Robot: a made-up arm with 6 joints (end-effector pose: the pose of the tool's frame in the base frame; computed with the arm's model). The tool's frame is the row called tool. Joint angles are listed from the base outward.
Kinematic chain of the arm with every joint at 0, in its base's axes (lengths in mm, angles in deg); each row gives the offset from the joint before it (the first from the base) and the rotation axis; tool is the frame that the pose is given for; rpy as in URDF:
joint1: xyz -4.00 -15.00 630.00 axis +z
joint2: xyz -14.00 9.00 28.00 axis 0 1 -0.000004
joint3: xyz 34.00 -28.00 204.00 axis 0 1 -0.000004
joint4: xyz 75.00 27.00 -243.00 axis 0 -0.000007 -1
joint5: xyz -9.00 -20.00 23.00 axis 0 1 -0.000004
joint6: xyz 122.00 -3.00 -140.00 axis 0 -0.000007 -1
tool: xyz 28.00 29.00 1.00 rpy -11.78 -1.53 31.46
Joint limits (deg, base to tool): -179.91..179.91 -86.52..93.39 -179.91..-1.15 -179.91..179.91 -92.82..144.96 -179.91..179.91
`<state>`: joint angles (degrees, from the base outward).
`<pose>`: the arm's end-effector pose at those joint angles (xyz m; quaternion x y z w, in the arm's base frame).
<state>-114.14 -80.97 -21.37 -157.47 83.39 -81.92</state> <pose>-0.0813 -0.0599 0.9873 0.3416 0.9077 0.0382 0.2408</pose>
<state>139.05 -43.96 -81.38 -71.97 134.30 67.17</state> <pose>0.1070 0.1704 1.0004 -0.1590 -0.4972 0.3514 0.7772</pose>
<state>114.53 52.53 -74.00 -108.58 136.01 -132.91</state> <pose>-0.0302 0.3813 0.6450 0.4773 -0.7718 -0.1717 0.3834</pose>
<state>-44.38 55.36 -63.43 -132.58 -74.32 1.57</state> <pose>0.1905 -0.0285 0.6290 0.2073 -0.5895 0.6623 0.4134</pose>
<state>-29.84 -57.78 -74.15 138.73 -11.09 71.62</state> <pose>0.0699 -0.1448 0.9525 -0.8484 0.2094 0.4777 0.0903</pose>
